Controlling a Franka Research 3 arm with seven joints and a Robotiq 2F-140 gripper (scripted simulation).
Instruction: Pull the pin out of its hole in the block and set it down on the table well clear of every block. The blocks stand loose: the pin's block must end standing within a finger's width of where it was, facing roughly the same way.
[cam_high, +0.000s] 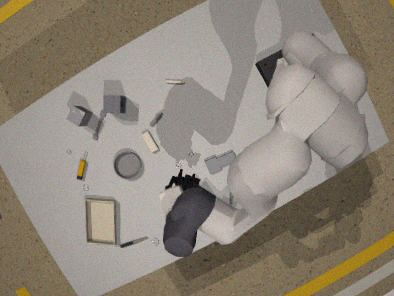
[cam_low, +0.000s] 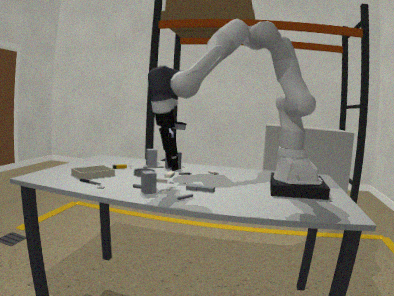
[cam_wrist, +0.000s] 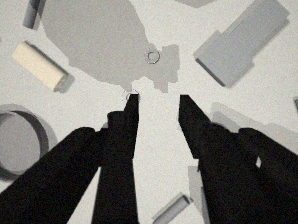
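The cream pin lies 2 cm ahead of my hand, 11 cm to the left of it and 6 cm below it. Round my hand: cream cylinder: 6 cm ahead, 17 cm to the right, 10 cm below; short grey pin: 10 cm ahead, 10 cm to the left, 10 cm below; grey block: 5 cm ahead, 14 cm to the left, 6 cm below.
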